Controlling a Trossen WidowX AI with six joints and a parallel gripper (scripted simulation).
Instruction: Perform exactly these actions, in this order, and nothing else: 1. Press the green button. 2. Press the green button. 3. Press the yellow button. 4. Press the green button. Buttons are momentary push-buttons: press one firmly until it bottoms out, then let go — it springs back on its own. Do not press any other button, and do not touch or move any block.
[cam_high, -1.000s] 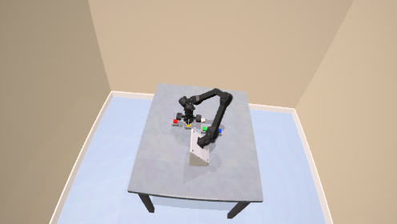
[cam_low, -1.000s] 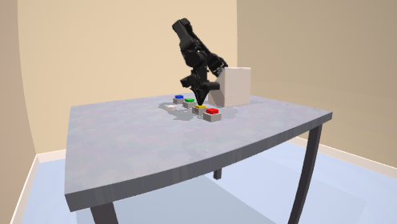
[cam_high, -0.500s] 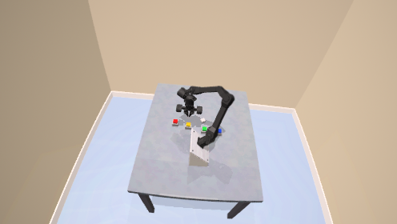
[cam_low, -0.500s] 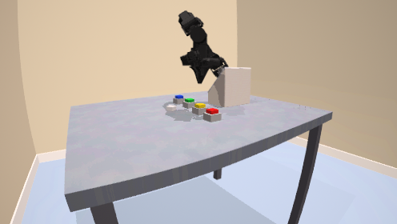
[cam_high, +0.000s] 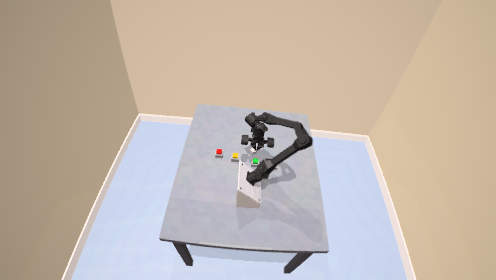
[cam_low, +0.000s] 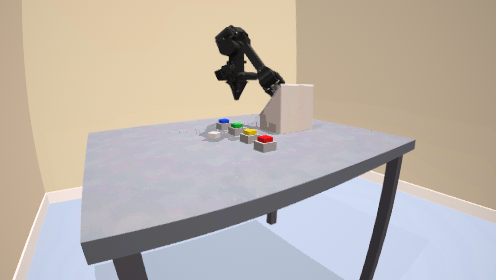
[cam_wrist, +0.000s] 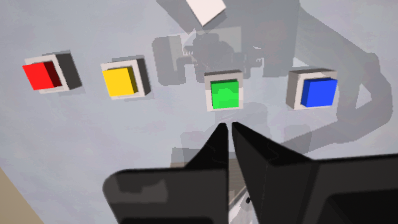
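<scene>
The green button is 1 cm to the right of my gripper tip and 10 cm below it. Also, from my gripper tip: blue button: 12 cm to the right, 10 cm below; yellow button: 1 cm ahead, 12 cm to the left, 10 cm below; small white block: 10 cm ahead, 1 cm to the left, 12 cm below.
</scene>
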